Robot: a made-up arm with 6 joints.
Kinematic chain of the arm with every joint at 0, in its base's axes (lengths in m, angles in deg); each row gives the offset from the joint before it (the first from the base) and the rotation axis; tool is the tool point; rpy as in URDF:
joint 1: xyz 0 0 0.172 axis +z
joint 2: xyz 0 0 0 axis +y
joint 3: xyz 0.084 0 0.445 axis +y
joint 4: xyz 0.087 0 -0.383 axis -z
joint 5: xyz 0 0 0 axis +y
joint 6: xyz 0.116 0 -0.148 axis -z
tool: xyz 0 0 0 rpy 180 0 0
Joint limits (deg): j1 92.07..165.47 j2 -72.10..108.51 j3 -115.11..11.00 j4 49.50..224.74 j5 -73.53..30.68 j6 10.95..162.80
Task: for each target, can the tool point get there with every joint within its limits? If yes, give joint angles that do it. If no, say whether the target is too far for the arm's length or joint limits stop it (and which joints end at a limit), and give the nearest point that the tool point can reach.
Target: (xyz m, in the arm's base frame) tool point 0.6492 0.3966 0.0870
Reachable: no: joint limits stop it (at a limit: joint 1) | nearest point 0.1745 0.3794 0.0870 | short by 0.475 m
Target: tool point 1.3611 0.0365 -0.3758
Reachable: no: too far | nearest point 0.1844 0.0816 -0.3057 | short by 1.180 m
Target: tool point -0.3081 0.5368 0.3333
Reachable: yes | joints 120.30 7.37 -68.12 176.88 10.12 41.09
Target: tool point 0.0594 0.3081 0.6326
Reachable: yes | joints 110.82 -21.38 -70.72 117.05 -61.64 78.47
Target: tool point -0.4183 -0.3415 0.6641
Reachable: no: joint limits stop it (at a limit: joint 1, joint 4) | nearest point -0.3422 -0.0480 0.6641 | short by 0.303 m
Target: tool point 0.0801 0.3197 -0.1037
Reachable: yes | joints 106.21 54.79 -26.64 83.33 -24.72 42.50
